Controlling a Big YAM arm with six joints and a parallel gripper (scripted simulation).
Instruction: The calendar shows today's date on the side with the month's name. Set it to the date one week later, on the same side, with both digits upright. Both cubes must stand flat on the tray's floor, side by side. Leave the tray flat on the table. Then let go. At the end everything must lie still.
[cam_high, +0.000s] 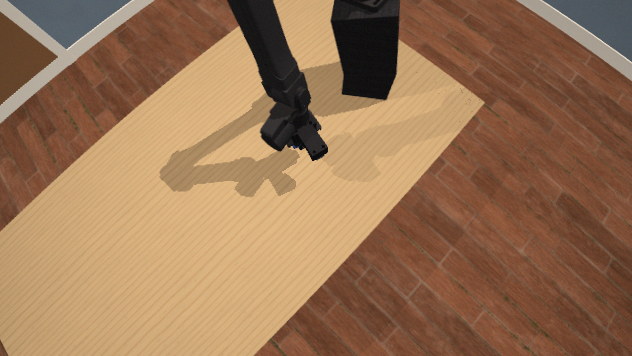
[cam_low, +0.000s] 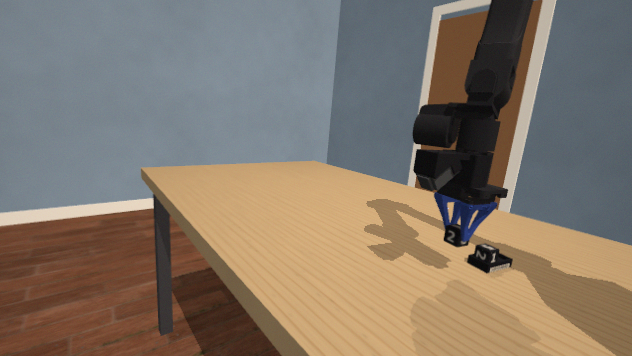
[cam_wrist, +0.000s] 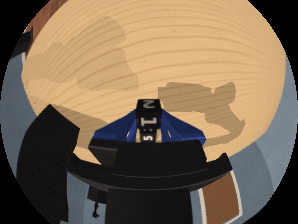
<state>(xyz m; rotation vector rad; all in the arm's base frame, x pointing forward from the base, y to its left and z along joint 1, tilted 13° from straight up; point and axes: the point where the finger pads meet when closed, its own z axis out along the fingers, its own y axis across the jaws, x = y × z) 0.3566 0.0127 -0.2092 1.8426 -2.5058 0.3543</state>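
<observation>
The black cube is 30 mm behind my hand, 90 mm to the right of it and 50 mm below it. Round my hand: black tray 40 mm behind, 100 mm to the right, 70 mm below; then black date cube right at my hand.
</observation>
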